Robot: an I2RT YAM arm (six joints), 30 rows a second.
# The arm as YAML. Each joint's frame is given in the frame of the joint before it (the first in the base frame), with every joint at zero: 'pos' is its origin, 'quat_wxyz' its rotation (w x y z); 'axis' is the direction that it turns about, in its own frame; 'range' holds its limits. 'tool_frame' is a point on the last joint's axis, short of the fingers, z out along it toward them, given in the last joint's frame.
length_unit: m
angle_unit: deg
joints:
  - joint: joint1
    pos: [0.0, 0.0, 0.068]
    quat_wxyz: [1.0, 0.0, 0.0, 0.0]
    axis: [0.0, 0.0, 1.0]
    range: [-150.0, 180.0]
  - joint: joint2
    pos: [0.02, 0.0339, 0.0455]
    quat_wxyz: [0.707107, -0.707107, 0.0, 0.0]
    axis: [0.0, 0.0, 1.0]
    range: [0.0, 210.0]
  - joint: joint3
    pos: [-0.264, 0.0, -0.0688]
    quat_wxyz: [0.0, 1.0, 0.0, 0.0]
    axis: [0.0, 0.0, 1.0]
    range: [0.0, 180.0]
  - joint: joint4
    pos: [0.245, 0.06, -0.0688]
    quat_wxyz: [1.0, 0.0, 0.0, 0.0]
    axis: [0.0, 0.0, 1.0]
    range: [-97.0, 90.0]
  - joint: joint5
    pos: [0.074, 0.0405, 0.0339]
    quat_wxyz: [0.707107, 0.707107, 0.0, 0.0]
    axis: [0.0, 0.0, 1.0]
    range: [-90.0, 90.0]
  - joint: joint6
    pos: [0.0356, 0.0, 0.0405]
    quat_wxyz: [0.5, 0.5, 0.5, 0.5]
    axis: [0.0, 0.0, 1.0]
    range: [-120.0, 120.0]
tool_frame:
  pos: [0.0, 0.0, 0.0]
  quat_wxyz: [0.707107, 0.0, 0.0, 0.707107]
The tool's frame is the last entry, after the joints.
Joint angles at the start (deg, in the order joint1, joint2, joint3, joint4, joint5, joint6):
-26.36, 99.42, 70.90, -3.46, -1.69, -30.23
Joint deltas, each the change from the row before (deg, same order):
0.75, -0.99, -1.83, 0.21, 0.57, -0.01
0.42, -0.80, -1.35, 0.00, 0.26, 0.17
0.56, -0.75, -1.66, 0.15, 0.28, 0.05
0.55, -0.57, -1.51, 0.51, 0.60, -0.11
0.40, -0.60, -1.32, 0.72, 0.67, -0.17
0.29, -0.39, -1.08, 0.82, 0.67, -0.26
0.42, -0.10, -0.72, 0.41, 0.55, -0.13
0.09, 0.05, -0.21, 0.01, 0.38, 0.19
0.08, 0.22, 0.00, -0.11, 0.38, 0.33
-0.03, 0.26, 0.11, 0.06, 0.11, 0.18
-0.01, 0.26, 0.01, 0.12, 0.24, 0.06
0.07, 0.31, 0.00, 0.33, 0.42, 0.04
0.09, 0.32, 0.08, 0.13, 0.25, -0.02
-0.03, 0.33, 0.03, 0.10, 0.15, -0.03
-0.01, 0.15, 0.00, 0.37, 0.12, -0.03
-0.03, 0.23, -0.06, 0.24, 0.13, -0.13
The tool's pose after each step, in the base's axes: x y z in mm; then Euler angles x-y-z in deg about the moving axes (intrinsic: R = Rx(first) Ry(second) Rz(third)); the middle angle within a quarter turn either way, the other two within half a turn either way. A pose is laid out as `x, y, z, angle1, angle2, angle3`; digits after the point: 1 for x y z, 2 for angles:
355.6, -169.7, 247.8, 147.26, 50.17, -169.59
352.3, -165.1, 245.1, 147.93, 49.80, -170.15
349.0, -159.6, 240.4, 148.90, 49.33, -171.13
346.4, -154.8, 236.1, 149.14, 48.90, -171.73
343.8, -151.3, 233.4, 148.73, 48.69, -171.82
342.0, -148.9, 230.9, 148.10, 48.53, -171.77
341.5, -146.0, 228.1, 148.05, 48.24, -172.10
341.2, -145.5, 226.6, 147.93, 47.86, -171.88
341.6, -145.4, 225.1, 147.86, 47.41, -171.57
342.3, -146.0, 224.2, 147.79, 47.25, -171.32
342.8, -146.4, 222.8, 147.63, 47.00, -171.14
343.7, -146.6, 221.4, 147.19, 46.78, -170.82
344.8, -146.6, 220.1, 147.09, 46.59, -170.83
345.4, -147.1, 218.4, 147.08, 46.33, -170.84
346.0, -147.5, 218.1, 146.74, 46.41, -170.60
346.4, -148.0, 216.7, 146.61, 46.28, -170.63

